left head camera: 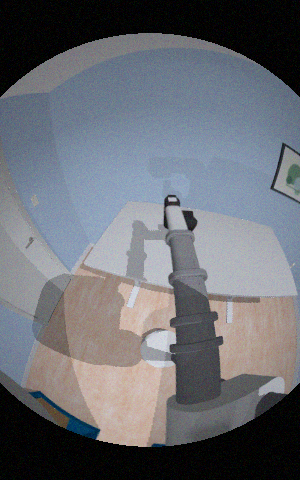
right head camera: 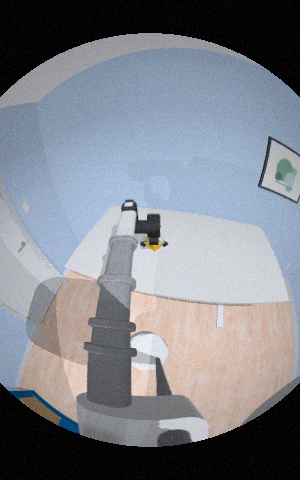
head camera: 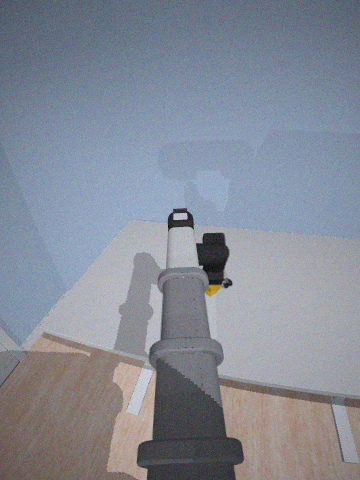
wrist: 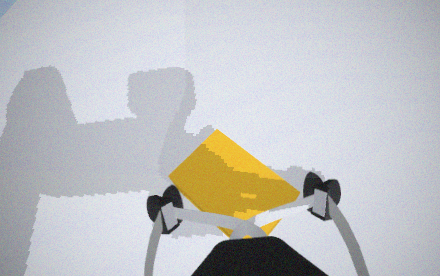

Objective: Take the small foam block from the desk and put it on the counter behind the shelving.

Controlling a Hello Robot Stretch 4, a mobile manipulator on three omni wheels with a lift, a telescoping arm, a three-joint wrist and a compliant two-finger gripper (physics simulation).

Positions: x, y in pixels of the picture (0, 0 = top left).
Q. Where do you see a white desk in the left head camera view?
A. At 243, 258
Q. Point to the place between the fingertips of my gripper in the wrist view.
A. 242, 195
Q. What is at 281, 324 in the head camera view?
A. A white desk.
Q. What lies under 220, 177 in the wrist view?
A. A small foam block.
